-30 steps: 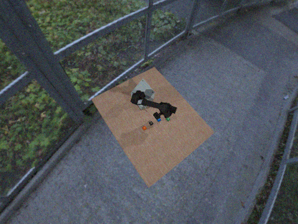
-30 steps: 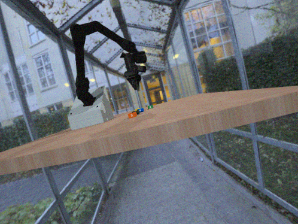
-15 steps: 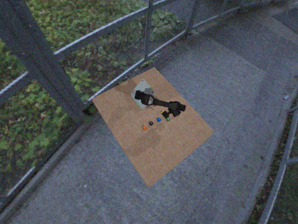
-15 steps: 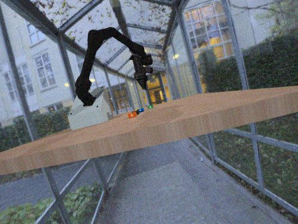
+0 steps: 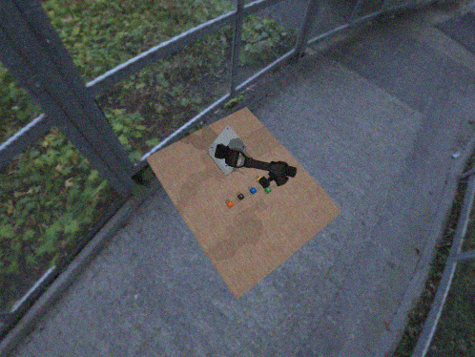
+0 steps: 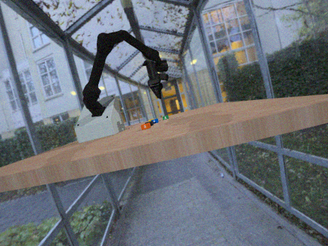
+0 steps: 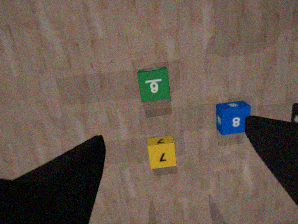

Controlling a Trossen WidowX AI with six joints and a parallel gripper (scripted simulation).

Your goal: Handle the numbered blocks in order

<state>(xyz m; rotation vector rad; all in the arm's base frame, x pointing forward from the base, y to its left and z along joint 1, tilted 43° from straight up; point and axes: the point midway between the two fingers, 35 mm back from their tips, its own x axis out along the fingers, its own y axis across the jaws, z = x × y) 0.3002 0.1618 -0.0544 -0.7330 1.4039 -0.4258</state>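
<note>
The orange block is 27 cm to the right of my gripper tip, 12 cm below it and 1 cm behind it. The rest, counted from my gripper tip: blue block (12 cm below, 9 cm to the right, 3 cm behind); green block (12 cm below, 1 cm to the left); yellow block (12 cm below, 8 cm behind).
</note>
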